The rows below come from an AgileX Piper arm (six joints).
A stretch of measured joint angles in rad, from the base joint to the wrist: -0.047 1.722 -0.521 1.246 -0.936 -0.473; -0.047 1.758 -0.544 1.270 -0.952 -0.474; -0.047 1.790 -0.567 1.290 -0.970 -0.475; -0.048 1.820 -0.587 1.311 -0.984 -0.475; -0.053 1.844 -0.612 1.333 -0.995 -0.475; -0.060 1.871 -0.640 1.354 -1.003 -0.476; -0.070 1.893 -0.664 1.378 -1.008 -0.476; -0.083 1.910 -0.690 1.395 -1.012 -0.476; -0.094 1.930 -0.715 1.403 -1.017 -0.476; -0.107 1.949 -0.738 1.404 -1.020 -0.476; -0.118 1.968 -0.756 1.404 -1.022 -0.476; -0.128 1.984 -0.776 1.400 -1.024 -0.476; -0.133 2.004 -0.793 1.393 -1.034 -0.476; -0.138 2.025 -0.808 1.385 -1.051 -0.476; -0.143 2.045 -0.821 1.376 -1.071 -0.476; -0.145 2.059 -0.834 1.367 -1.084 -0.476
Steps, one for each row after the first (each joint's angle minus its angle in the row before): 0.000 0.036 -0.023 0.024 -0.016 -0.001; 0.000 0.032 -0.023 0.020 -0.018 -0.001; -0.001 0.030 -0.020 0.021 -0.014 0.000; -0.005 0.024 -0.025 0.022 -0.011 0.000; -0.007 0.027 -0.028 0.021 -0.008 -0.001; -0.010 0.022 -0.024 0.024 -0.005 0.000; -0.013 0.017 -0.026 0.017 -0.004 0.000; -0.011 0.020 -0.025 0.008 -0.005 0.000; -0.013 0.019 -0.023 0.001 -0.003 0.000; -0.011 0.019 -0.018 0.000 -0.002 0.000; -0.010 0.016 -0.020 -0.004 -0.002 0.000; -0.005 0.020 -0.017 -0.007 -0.010 0.000; -0.005 0.021 -0.015 -0.008 -0.017 0.000; -0.005 0.020 -0.013 -0.009 -0.020 0.000; -0.002 0.014 -0.013 -0.009 -0.013 0.000
